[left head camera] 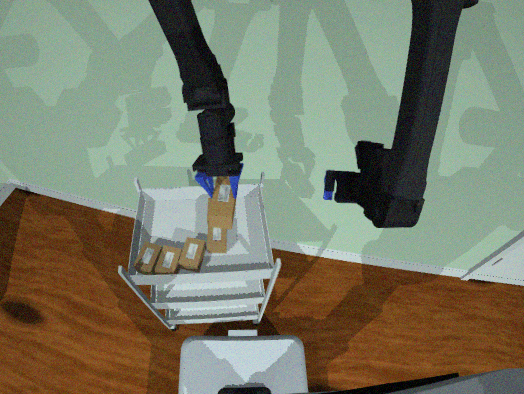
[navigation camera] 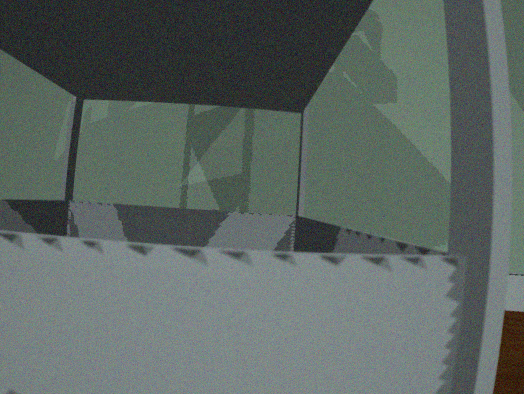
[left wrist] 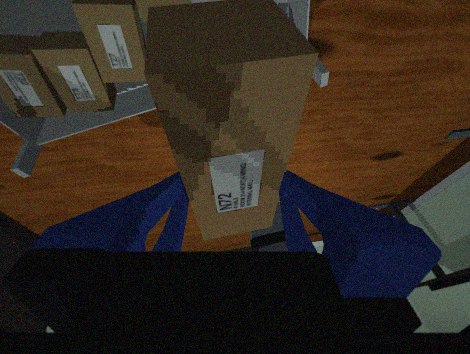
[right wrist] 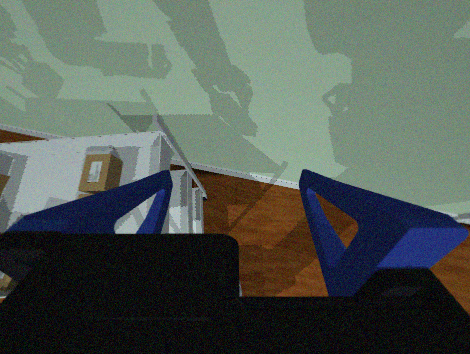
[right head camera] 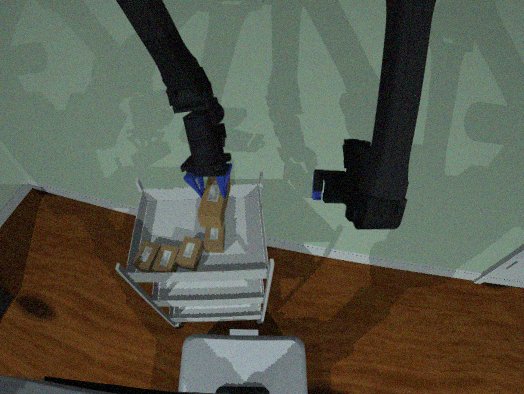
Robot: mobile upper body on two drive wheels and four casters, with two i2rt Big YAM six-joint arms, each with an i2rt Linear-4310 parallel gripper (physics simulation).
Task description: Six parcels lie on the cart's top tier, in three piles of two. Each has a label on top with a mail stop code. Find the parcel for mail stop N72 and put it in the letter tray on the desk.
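Observation:
The right head camera view gives me both my left gripper and my right gripper. The left gripper appears in the left wrist view too, while the right gripper can also be found in the right wrist view. A grey cart is part of what I see as well.

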